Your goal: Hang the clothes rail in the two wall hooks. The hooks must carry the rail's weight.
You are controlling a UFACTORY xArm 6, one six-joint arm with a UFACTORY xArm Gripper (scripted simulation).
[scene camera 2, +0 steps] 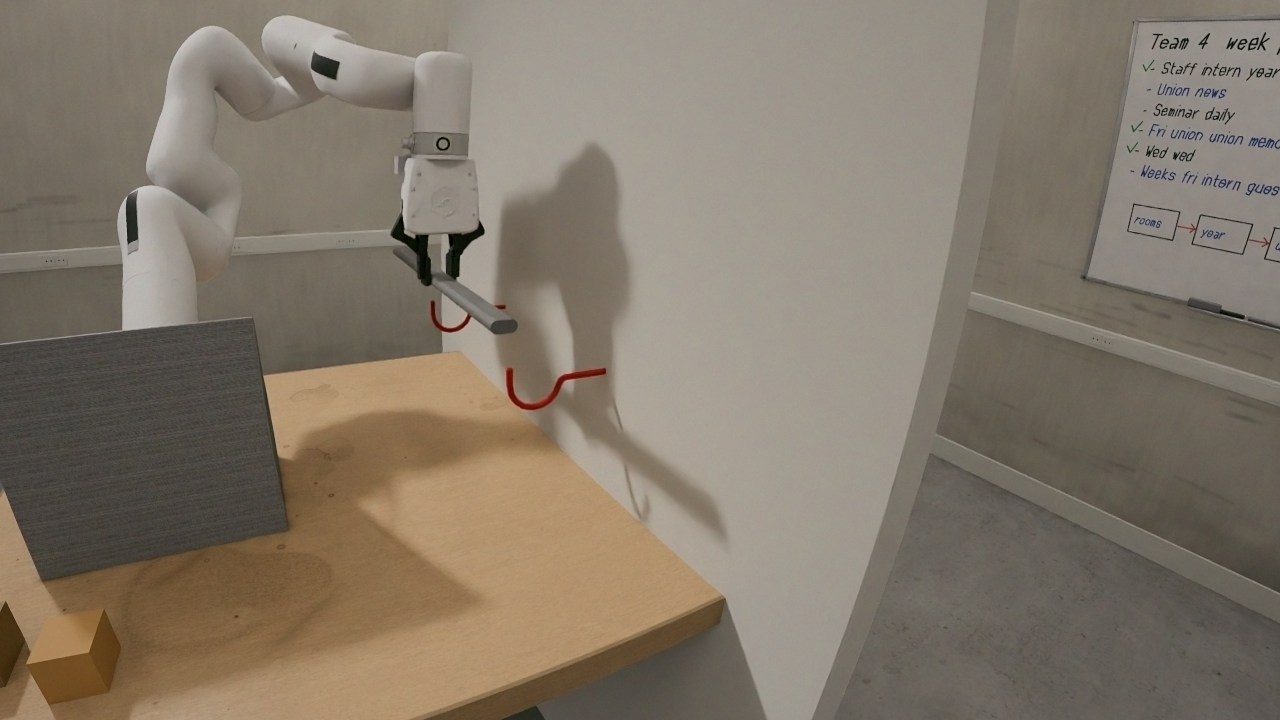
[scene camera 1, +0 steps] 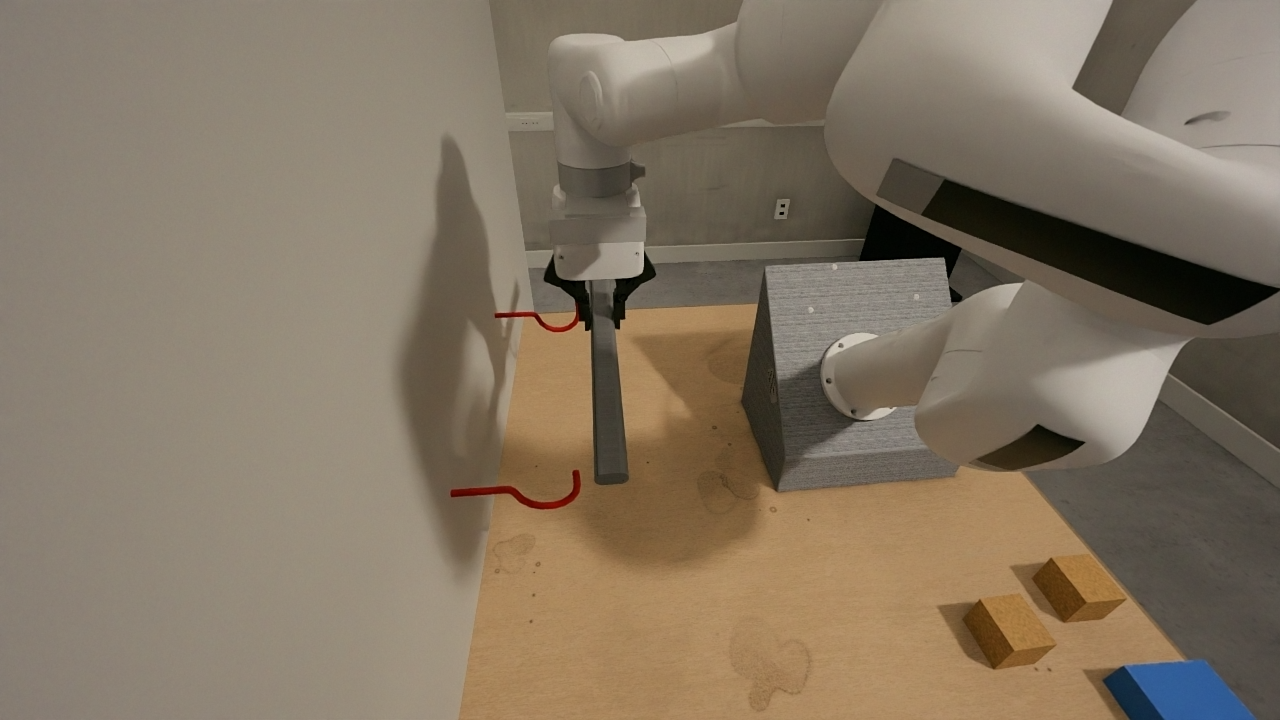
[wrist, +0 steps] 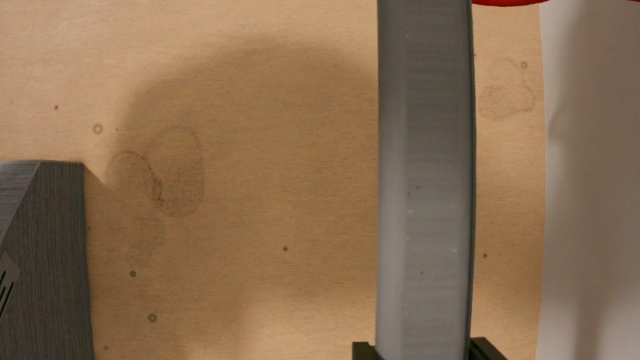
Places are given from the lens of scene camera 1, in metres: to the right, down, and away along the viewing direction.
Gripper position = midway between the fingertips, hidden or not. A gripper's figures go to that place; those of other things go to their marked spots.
my gripper [scene camera 1: 602, 324]: -0.05, -0.04, 0.63
grey clothes rail [scene camera 1: 610, 455]: -0.03, 0.08, 0.45
